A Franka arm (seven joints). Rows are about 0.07 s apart.
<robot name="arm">
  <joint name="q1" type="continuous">
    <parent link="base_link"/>
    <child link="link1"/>
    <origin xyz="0 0 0.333" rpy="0 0 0"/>
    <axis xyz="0 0 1"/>
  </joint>
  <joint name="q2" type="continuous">
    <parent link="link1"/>
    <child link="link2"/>
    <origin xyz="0 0 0" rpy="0 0 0"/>
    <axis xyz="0 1 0"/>
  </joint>
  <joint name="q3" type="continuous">
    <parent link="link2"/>
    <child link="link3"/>
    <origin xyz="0 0 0.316" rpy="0 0 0"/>
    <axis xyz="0 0 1"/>
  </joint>
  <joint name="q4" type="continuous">
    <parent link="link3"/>
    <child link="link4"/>
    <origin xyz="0.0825 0 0" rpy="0 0 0"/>
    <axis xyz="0 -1 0"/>
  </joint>
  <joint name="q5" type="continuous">
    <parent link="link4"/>
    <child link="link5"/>
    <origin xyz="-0.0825 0 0.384" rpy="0 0 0"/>
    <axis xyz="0 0 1"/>
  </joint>
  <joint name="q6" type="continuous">
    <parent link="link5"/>
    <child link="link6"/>
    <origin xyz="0 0 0" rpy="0 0 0"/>
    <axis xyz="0 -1 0"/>
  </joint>
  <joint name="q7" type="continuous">
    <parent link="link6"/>
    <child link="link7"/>
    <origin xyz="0.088 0 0" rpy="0 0 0"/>
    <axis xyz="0 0 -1"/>
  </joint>
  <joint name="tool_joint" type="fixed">
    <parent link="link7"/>
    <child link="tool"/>
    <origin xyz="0 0 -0.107" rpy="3.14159 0 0"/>
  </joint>
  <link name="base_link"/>
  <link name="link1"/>
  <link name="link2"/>
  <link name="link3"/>
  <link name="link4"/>
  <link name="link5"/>
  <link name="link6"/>
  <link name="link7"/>
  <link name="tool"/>
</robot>
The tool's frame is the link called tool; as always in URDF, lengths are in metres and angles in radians. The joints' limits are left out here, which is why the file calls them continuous.
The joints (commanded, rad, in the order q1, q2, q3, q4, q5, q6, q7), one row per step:
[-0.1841 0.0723 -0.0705 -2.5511 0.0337 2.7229 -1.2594]
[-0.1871 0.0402 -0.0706 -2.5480 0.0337 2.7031 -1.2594]
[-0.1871 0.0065 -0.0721 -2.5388 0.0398 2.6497 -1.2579]
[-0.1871 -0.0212 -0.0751 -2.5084 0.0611 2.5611 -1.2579]
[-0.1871 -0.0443 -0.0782 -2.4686 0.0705 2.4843 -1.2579]
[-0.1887 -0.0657 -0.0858 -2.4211 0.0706 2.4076 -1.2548]
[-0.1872 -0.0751 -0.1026 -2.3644 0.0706 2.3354 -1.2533]
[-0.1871 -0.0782 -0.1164 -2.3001 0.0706 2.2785 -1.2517]
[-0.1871 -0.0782 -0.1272 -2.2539 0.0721 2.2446 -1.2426]
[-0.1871 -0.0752 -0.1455 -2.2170 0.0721 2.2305 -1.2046]
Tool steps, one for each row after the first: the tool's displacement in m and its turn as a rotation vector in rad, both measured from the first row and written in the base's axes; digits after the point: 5 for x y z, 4 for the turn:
[0.00129 -0.00157 0.01409 -0.0011 -0.0155 -0.0028]
[0.00145 -0.00211 0.02796 0.0087 -0.0072 -0.0100]
[0.00453 -0.00412 0.04412 0.0339 0.0176 -0.0278]
[0.01073 -0.00666 0.06375 0.0488 0.0280 -0.0349]
[0.01728 -0.01233 0.08660 0.0570 0.0338 -0.0435]
[0.02471 -0.02169 0.10880 0.0642 0.0379 -0.0564]
[0.03445 -0.03150 0.13347 0.0656 0.0264 -0.0683]
[0.04103 -0.03922 0.15119 0.0665 0.0134 -0.0867]
[0.04546 -0.05081 0.16522 0.0666 -0.0062 -0.1415]

